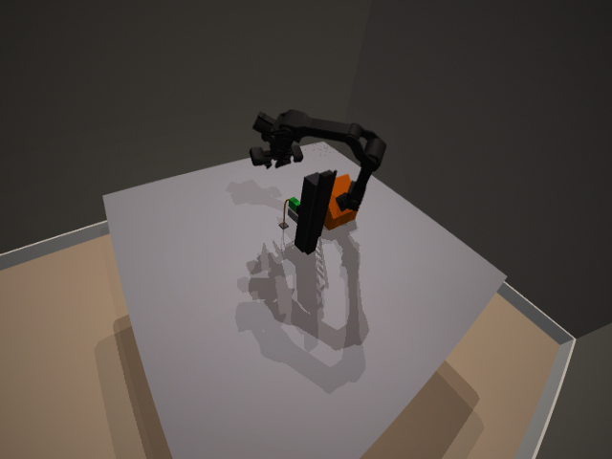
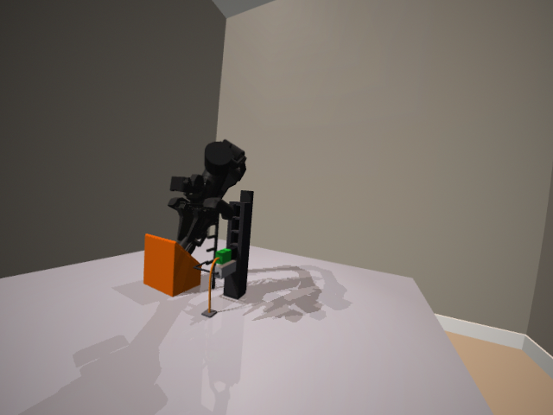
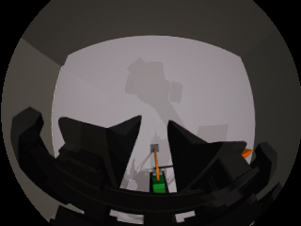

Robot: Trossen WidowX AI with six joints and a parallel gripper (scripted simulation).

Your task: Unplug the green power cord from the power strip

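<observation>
The green plug lies 180 mm to the left of my gripper tip and 60 mm below it. Round my gripper tip: grey anchor 110 mm to the left, 220 mm below; then post 10 mm ahead, 270 mm to the left, 50 mm below.
</observation>
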